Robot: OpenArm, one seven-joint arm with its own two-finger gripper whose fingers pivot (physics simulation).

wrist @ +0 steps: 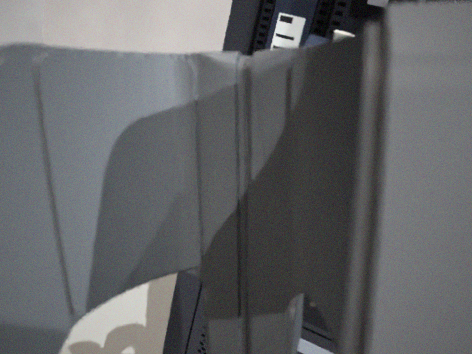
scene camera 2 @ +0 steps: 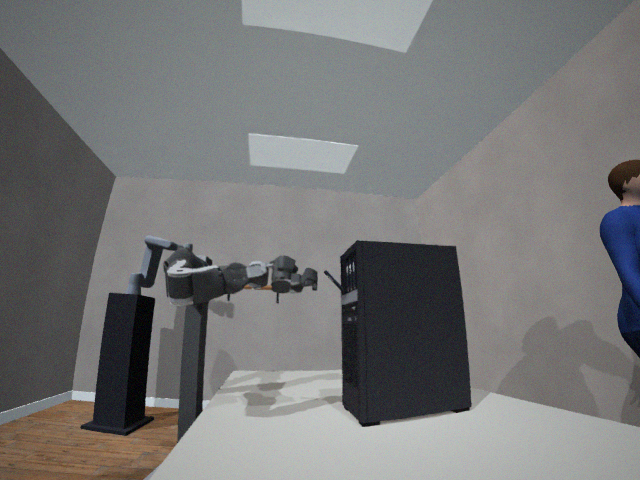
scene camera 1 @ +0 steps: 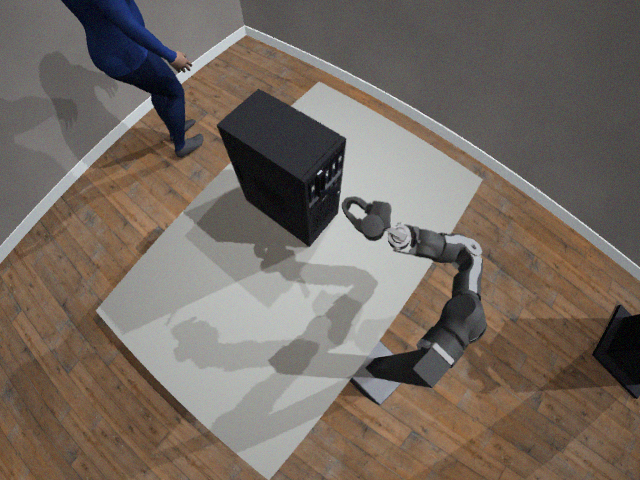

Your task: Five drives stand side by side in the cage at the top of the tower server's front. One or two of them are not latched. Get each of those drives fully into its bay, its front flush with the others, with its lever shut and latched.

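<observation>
The black tower server (scene camera 1: 279, 139) (scene camera 2: 413, 330) stands upright, its drive cage (scene camera 1: 326, 174) at the top of the front. One drive lever (scene camera 2: 332, 279) sticks out, tilted up and away from the front. My gripper (scene camera 1: 346, 203) (scene camera 2: 314, 279) (wrist: 265, 212) is shut, with nothing seen between its fingers. It is in front of the tower at about the lever's height, apart from the lever in scene camera 2. In the wrist view the fingers hide most of the cage; part of the leftmost drive (wrist: 288, 31) and a pale catch (wrist: 344, 34) show above them. How the other drives sit is hidden there.
The tower stands on a pale table (scene camera 1: 392, 155) (scene camera 2: 289, 439). A person in blue (scene camera 1: 165, 87) (scene camera 2: 628, 258) stands behind the tower. A black pedestal (scene camera 1: 622, 346) (scene camera 2: 124, 356) with a grey arm (scene camera 2: 150, 260) stands behind my arm.
</observation>
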